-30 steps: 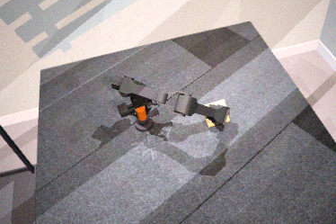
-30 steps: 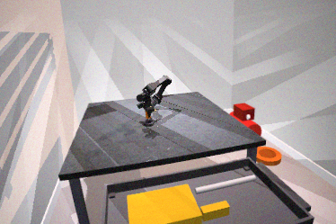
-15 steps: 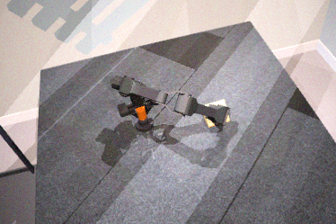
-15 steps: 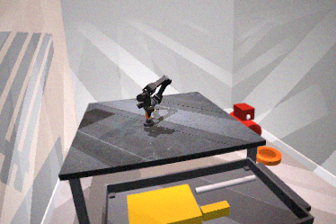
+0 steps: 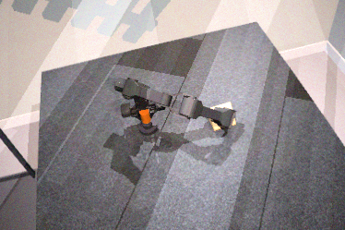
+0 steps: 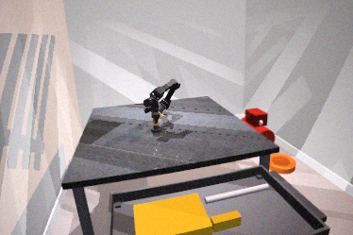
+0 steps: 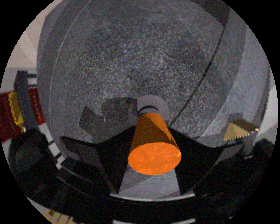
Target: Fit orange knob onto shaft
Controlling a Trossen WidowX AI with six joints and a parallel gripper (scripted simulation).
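Right now the orange knob is 30 mm above my gripper tip. The rest, counted from my gripper tip: dark round pedestal: 40 mm below.
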